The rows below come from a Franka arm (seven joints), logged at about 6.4 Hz.
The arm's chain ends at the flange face. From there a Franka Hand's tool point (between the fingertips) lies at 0.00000 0.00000 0.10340 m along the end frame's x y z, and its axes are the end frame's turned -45 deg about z.
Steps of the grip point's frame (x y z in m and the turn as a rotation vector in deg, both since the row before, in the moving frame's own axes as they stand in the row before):
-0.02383 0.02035 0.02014 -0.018 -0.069 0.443
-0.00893 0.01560 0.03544 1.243 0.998 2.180
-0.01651 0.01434 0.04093 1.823 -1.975 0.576
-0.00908 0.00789 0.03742 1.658 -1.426 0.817
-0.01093 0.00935 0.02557 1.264 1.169 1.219
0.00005 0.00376 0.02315 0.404 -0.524 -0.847
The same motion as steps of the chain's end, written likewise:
-0.00240 0.03113 0.02014 -0.062 -0.036 0.443
0.00497 0.02021 0.03548 1.585 -0.173 2.180
0.00331 0.02164 0.04104 -0.107 -2.686 0.576
0.00309 0.01232 0.03750 0.164 -2.181 0.817
-0.00103 0.01745 0.02562 1.720 -0.067 1.219
0.00388 0.00246 0.02316 -0.085 -0.656 -0.847

